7 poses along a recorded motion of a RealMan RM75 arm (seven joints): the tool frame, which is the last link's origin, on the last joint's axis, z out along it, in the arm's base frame.
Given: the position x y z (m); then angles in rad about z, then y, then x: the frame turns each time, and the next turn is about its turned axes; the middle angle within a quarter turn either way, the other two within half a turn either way.
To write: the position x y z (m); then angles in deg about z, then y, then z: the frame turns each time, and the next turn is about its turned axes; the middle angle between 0 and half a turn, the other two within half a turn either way. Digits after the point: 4 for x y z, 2 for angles.
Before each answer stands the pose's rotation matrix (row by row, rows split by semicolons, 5 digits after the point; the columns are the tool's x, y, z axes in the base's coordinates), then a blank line. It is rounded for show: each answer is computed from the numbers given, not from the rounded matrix.
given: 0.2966 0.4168 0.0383 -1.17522 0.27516 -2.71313
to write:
0.37084 -0.88286 0.28815; -0.88806 -0.24634 0.38815; -0.27170 -0.39984 -0.87539

0.2966 0.4168 0.0383 53.41 151.09 -55.80
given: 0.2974 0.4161 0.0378 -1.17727 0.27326 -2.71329
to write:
0.36922 -0.88312 0.28945; -0.88929 -0.24529 0.38599; -0.26987 -0.39992 -0.87592

0.2974 0.4161 0.0378 53.13 151.15 -55.99
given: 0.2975 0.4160 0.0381 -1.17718 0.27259 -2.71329
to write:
0.36937 -0.88299 0.28964; -0.88943 -0.24562 0.38547; -0.26923 -0.39999 -0.87608

0.2975 0.4160 0.0381 53.08 151.17 -56.06
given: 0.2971 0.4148 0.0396 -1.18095 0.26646 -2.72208
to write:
0.36663 -0.88552 0.28536; -0.89232 -0.24789 0.37724; -0.26332 -0.39294 -0.88106

0.2971 0.4148 0.0396 52.89 151.77 -56.17
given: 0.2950 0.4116 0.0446 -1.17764 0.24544 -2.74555
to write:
0.37162 -0.88812 0.27046; -0.89602 -0.26687 0.35486; -0.24298 -0.37421 -0.89495

0.2950 0.4116 0.0446 52.69 153.50 -57.00
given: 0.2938 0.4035 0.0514 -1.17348 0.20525 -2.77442
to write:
0.37882 -0.88895 0.25741; -0.90275 -0.29369 0.31431; -0.20381 -0.35144 -0.91376

0.2938 0.4035 0.0514 50.68 156.03 -59.89
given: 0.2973 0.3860 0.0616 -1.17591 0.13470 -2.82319
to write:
0.38122 -0.89282 0.23989; -0.91468 -0.32656 0.23816; -0.13429 -0.31021 -0.94113

0.2973 0.3860 0.0616 44.79 160.24 -66.59
